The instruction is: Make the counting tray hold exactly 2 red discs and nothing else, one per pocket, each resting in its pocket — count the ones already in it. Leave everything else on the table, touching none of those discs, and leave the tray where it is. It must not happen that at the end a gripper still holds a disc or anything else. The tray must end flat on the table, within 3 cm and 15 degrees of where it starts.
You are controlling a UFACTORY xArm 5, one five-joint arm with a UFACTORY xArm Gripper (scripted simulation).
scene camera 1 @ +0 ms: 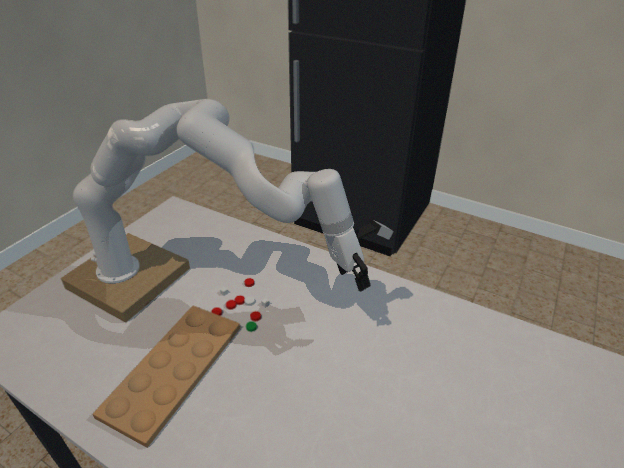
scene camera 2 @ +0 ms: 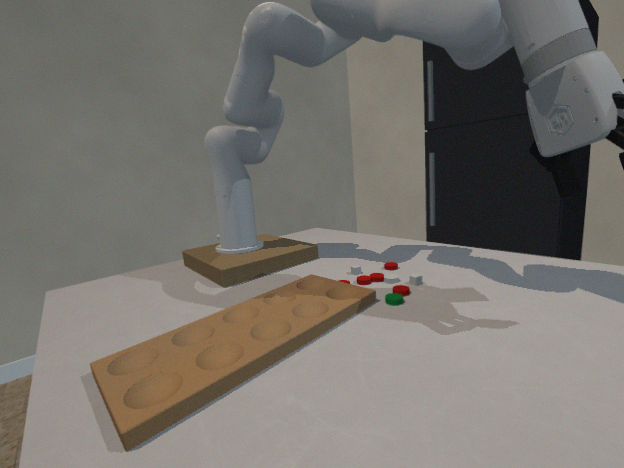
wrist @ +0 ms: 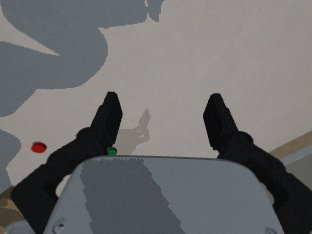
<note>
In view: my gripper (scene camera 2: 603, 189) and a wooden counting tray (scene camera 2: 175, 379).
The wooden counting tray also shows in scene camera 1 (scene camera 1: 143, 403). My gripper shows as well in the wrist view (wrist: 162, 103).
</note>
